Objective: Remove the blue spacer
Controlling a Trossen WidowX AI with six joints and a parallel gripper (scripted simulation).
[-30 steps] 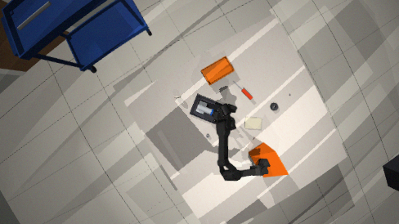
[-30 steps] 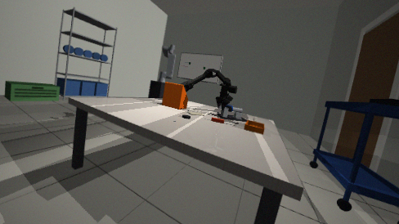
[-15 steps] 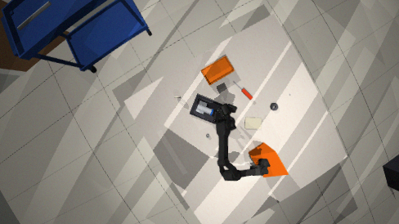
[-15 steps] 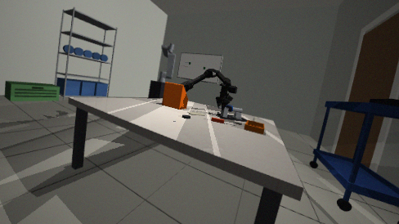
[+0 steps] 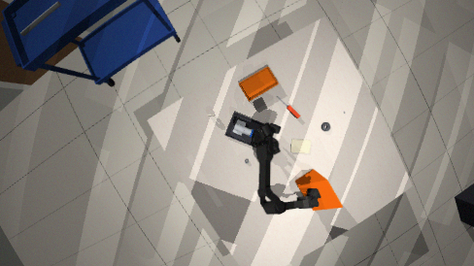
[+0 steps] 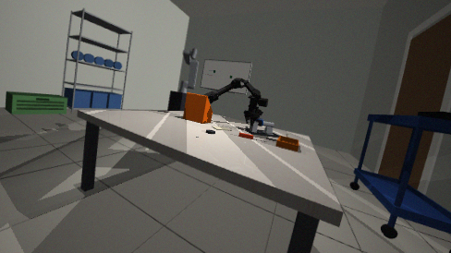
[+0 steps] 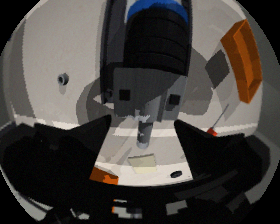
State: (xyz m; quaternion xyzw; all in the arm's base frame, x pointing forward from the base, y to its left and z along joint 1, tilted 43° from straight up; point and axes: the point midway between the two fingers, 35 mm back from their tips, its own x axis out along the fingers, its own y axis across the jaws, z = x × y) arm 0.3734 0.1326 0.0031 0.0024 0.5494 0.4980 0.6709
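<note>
My gripper tip is 6 cm short of the grey shaft, 5 cm to the right of it and 3 cm below it. Also, from my gripper tip: orange tray: 31 cm ahead, 10 cm to the right, 4 cm below.
</note>
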